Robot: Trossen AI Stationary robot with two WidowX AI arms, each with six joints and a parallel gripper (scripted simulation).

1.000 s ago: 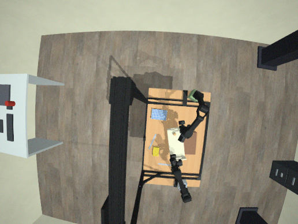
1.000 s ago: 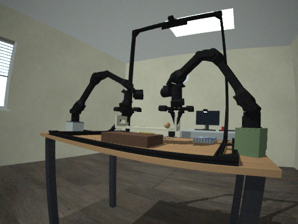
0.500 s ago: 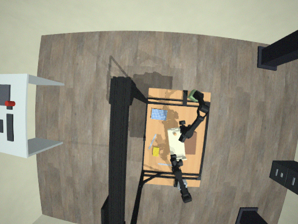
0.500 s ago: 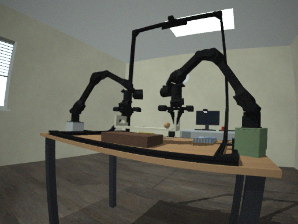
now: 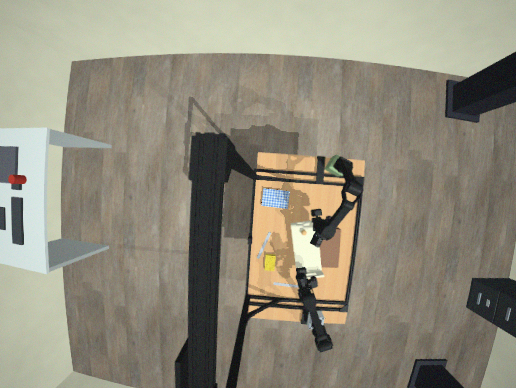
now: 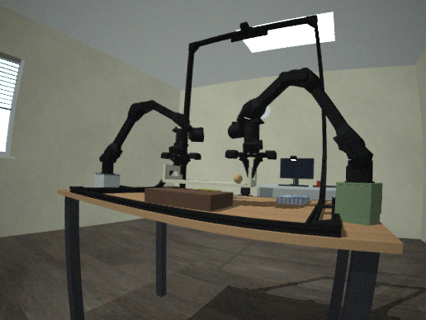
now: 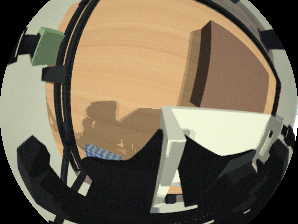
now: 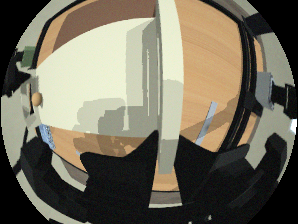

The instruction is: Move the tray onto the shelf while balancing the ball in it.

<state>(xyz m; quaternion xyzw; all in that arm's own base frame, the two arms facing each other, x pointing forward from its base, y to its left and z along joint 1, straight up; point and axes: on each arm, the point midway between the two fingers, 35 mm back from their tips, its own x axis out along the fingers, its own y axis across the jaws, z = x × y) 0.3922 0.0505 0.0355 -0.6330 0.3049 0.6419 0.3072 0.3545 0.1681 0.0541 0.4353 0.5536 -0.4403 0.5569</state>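
My left hand is 60 mm past the orange ball, 80 mm to the left of it and 40 mm above it. The rest, counted from my left hand: white tray (20 mm behind, 180 mm to the right, 40 mm below); then shelf (120 mm ahead, 180 mm to the right, 100 mm below).
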